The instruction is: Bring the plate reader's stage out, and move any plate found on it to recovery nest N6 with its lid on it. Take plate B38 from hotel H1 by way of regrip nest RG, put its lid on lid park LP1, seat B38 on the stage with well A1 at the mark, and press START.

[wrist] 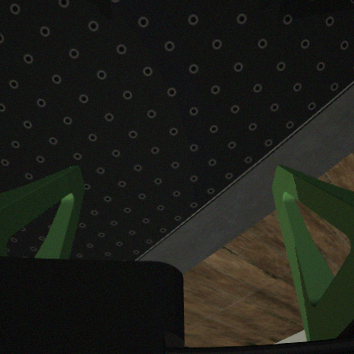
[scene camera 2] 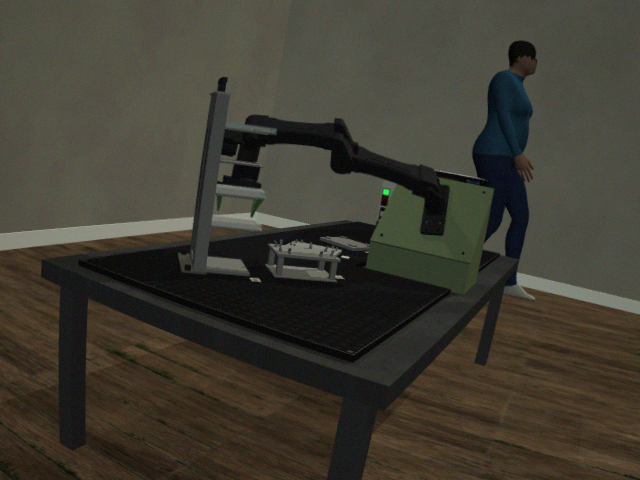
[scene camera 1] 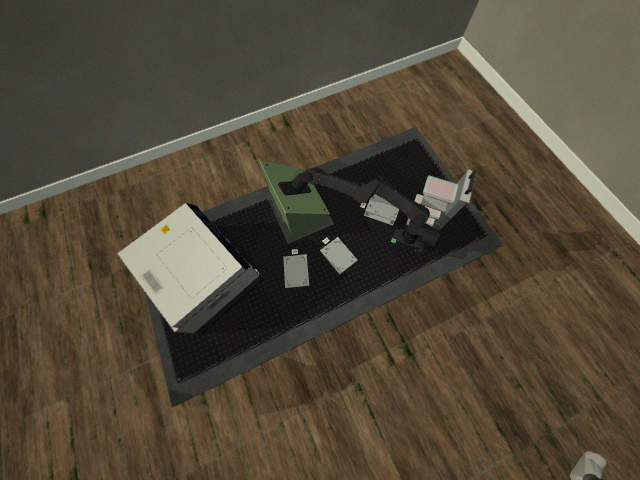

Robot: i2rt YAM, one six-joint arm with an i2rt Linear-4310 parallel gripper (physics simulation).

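Where they show: gripper, fingertip midpoint: (wrist: 177,175) (scene camera 2: 234,214) (scene camera 1: 405,246); arm's base, origin of the base link: (scene camera 2: 435,209) (scene camera 1: 294,188).
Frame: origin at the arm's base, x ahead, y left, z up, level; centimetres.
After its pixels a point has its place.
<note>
My gripper (scene camera 2: 235,212) {y 29.2, x 51.8, z -9.1 cm} (wrist: 177,175) {y 29.2, x 51.8, z -9.1 cm} is open and empty, fingers pointing down. It hangs beside the hotel (scene camera 1: 454,214) {y 46.4, x 54.9, z 11.3 cm} (scene camera 2: 209,180) {y 57.5, x 46.1, z 1.9 cm}, partly hidden behind its shelves in the scene camera 2 view. A plate with reddish wells (scene camera 1: 440,188) {y 46.6, x 43.3, z 16.0 cm} is on the hotel's top level; more reddish parts show below it. Plate labels cannot be read. The plate reader (scene camera 1: 191,263) {y -55.1, x 12.4, z 11.2 cm} stands at the left end of the table in the scene camera 1 view; its stage does not show. Its green lamp (scene camera 2: 385,192) {y -36.4, x 23.0, z 0.0 cm} is lit. A raised nest on posts (scene camera 1: 381,210) {y 33.8, x 29.1, z -13.8 cm} (scene camera 2: 305,250) {y 34.7, x 27.8, z -13.8 cm} stands near the hotel; its label is unreadable.
Two flat grey pads (scene camera 1: 295,271) {y -20.7, x 30.4, z -18.6 cm} (scene camera 1: 339,254) {y 2.8, x 35.4, z -18.7 cm} with small tags lie between reader and hotel; which is which cannot be read. The arm is mounted on a green pedestal (scene camera 1: 310,222) {y -1.4, x 15.2, z -10.8 cm} (scene camera 2: 423,248) {y 10.9, x 0.4, z -10.7 cm}. The black mat's edge (wrist: 280,142) {y 31.5, x 63.0, z -19.7 cm} runs below the gripper. A person (scene camera 2: 506,118) stands beyond the table.
</note>
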